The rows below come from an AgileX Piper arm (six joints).
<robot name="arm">
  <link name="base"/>
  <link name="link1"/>
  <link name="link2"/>
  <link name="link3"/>
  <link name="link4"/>
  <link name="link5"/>
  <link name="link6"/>
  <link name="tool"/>
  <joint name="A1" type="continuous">
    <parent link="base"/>
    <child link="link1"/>
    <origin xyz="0 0 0.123" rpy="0 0 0"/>
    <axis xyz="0 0 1"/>
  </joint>
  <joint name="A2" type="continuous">
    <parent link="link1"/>
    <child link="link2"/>
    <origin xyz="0 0 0" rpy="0 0 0"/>
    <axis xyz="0 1 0"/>
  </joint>
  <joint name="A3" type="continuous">
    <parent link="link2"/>
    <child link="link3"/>
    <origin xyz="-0.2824 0 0.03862" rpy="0 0 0"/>
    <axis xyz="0 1 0"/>
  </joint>
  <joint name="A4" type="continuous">
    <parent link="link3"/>
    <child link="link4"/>
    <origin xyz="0.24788 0 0.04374" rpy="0 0 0"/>
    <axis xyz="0.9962 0 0.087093"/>
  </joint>
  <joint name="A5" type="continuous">
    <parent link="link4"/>
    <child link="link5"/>
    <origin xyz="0 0 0" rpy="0 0 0"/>
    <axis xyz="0 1 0"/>
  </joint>
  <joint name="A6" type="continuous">
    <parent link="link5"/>
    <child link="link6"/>
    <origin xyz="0.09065 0 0.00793" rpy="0 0 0"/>
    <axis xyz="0.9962 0 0.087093"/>
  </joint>
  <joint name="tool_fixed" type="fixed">
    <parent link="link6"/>
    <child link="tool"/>
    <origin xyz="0 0 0" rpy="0 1.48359 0"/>
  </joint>
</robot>
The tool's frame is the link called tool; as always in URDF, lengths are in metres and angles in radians. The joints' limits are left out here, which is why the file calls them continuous.
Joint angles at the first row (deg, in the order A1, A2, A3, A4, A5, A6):
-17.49 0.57 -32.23 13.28 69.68 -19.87
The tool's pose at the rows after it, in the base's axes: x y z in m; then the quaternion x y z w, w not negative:
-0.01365 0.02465 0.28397 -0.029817 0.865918 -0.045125 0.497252
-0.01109 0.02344 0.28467 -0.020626 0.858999 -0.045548 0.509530
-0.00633 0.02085 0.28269 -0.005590 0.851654 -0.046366 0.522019
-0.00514 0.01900 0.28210 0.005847 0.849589 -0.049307 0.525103
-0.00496 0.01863 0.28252 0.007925 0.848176 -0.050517 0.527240
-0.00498 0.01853 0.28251 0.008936 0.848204 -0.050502 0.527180
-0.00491 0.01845 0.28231 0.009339 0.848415 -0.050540 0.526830
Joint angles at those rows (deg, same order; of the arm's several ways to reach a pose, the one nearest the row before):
-17.49 -0.35 -32.03 13.23 68.78 -19.29
-17.49 -0.35 -31.56 13.16 66.63 -18.44
-17.49 -0.35 -30.24 12.75 63.54 -17.05
-17.49 -0.35 -29.87 11.85 62.55 -15.76
-17.49 -0.35 -29.87 11.67 62.21 -15.53
-17.49 -0.35 -29.87 11.59 62.21 -15.40
-17.49 -0.35 -29.83 11.55 62.21 -15.35

